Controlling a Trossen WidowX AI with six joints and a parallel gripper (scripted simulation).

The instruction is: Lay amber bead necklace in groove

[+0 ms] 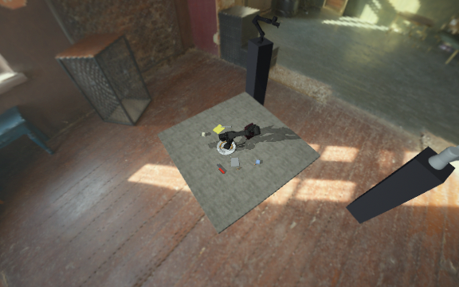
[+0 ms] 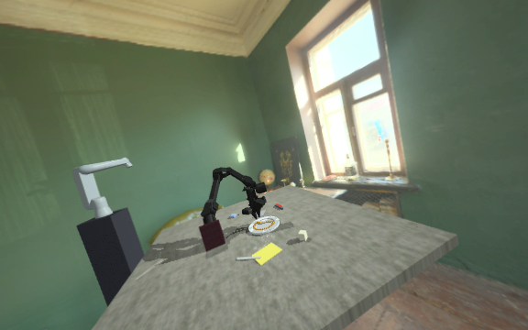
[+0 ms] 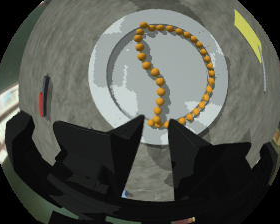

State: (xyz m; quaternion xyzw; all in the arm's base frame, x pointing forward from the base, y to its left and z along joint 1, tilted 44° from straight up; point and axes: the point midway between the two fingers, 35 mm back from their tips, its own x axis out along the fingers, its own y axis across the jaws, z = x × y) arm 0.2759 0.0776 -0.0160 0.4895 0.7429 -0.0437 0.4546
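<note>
Right now the board is 2 cm ahead of my gripper tip, 4 cm to the right of it and 4 cm below it. From my gripper tip the other things lie so: red tool (19 cm ahead, 18 cm to the left, 4 cm below); then grey square (3 cm ahead, 17 cm to the left, 4 cm below); then yellow card (3 cm behind, 30 cm to the right, 4 cm below).
</note>
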